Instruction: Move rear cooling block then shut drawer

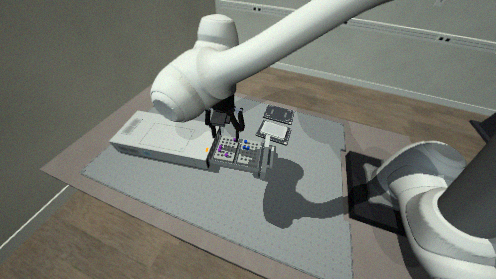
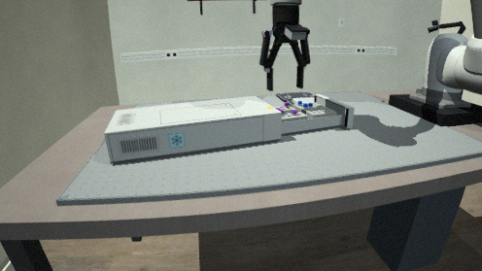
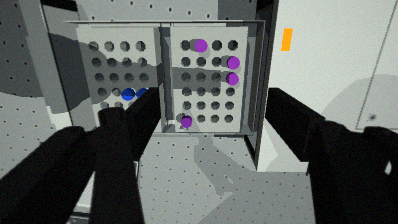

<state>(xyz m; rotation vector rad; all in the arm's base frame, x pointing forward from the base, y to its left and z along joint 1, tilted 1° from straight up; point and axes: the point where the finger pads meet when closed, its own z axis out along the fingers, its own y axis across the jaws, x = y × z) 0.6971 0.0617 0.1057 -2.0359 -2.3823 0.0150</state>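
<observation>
The cooling block is 11 cm below my hand. Also, from my hand: blue tube (11 cm below, 9 cm behind, 2 cm to the right); then cooler COLD (11 cm below, 10 cm ahead, 2 cm to the left); then drawer (11 cm below, 7 cm behind, 1 cm to the right).
</observation>
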